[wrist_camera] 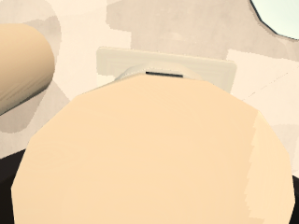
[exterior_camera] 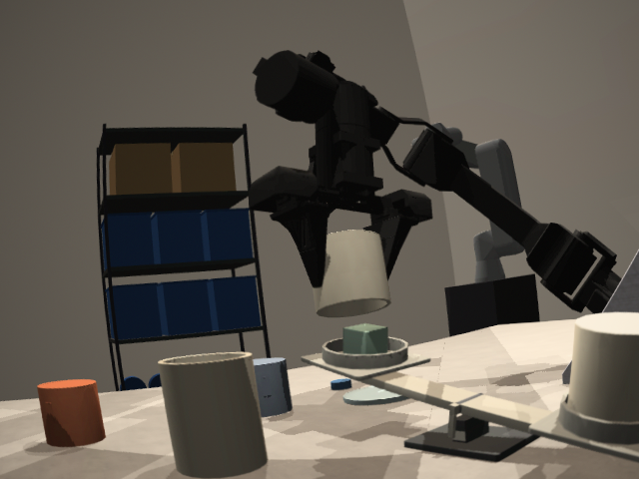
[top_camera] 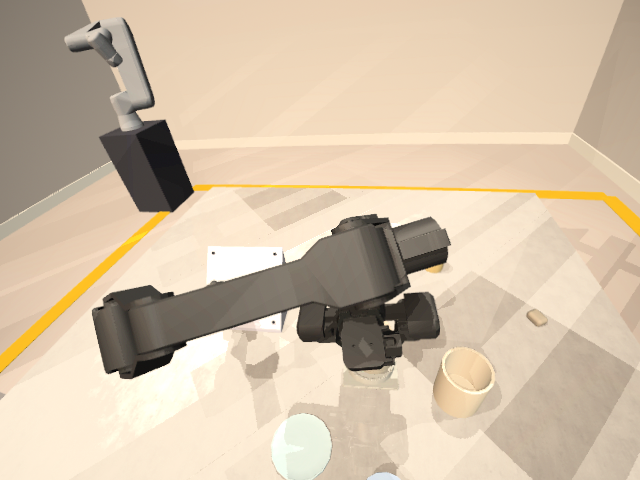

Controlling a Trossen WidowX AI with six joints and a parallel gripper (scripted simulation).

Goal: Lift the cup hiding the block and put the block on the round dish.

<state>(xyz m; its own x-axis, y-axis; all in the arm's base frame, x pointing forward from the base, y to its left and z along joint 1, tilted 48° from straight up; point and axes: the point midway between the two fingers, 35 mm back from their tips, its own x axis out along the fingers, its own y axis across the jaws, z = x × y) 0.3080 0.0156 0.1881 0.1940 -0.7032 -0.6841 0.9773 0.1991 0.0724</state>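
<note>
My gripper tip is now 5 cm above the pale green block and 1 cm to the right of it. Also, from my gripper tip: blue cylinder (16 cm to the right, 10 cm below, 4 cm ahead); then balance (13 cm to the left, 10 cm below, 1 cm behind); then round dish (14 cm below, 12 cm to the right, 11 cm behind).
</note>
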